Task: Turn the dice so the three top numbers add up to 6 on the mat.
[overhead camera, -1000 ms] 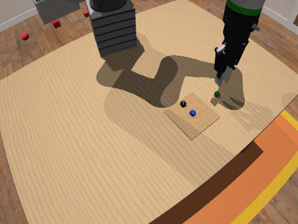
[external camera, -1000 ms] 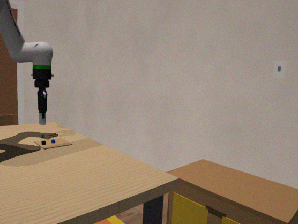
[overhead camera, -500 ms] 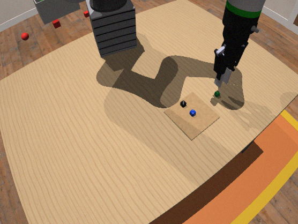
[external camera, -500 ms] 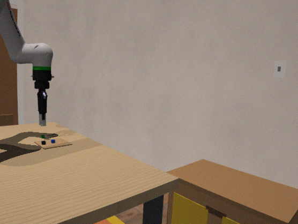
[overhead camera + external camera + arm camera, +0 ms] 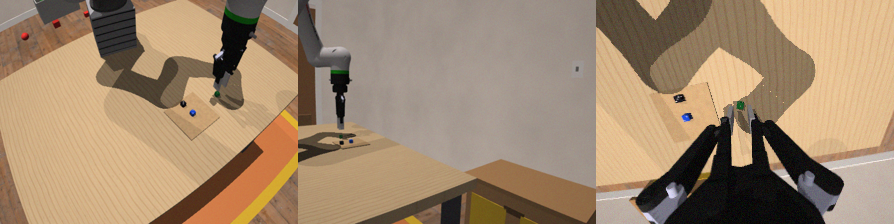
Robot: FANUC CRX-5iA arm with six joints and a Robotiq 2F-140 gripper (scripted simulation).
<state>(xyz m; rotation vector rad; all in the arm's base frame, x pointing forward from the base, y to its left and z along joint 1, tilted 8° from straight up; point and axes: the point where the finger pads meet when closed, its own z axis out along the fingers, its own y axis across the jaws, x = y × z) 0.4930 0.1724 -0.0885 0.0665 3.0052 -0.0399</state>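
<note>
Right now my hand is 80 mm above the green die. The rest, counted from my hand: blue die 130 mm to the right, 70 mm below, 10 mm ahead; then tan mat 130 mm to the right, 80 mm below, 10 mm ahead; then black die 140 mm to the right, 70 mm below, 30 mm behind.
</note>
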